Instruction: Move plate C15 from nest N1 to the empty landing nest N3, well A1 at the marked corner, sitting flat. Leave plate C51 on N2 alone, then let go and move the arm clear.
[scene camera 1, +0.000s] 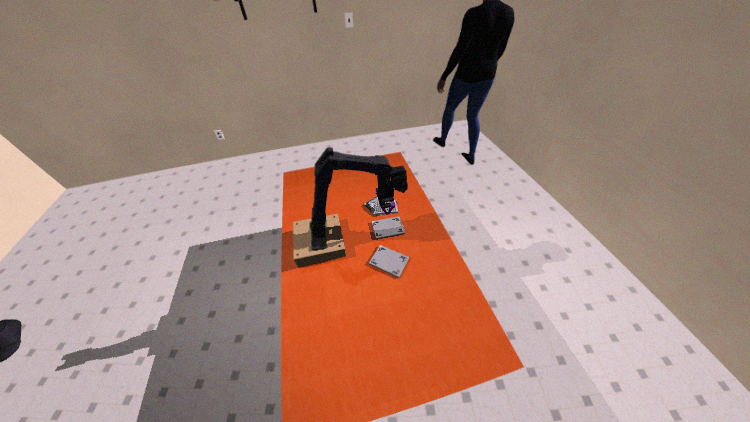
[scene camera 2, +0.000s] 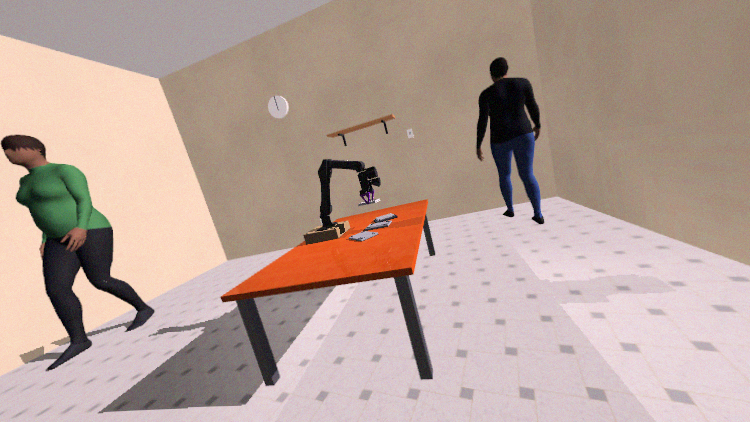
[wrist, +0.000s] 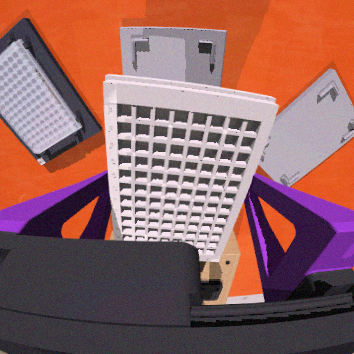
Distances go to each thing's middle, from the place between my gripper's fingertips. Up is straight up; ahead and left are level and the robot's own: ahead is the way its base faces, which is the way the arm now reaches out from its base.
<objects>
My gripper is now 10 mm below the well plate (wrist: 180, 156) and 10 mm past it.
</objects>
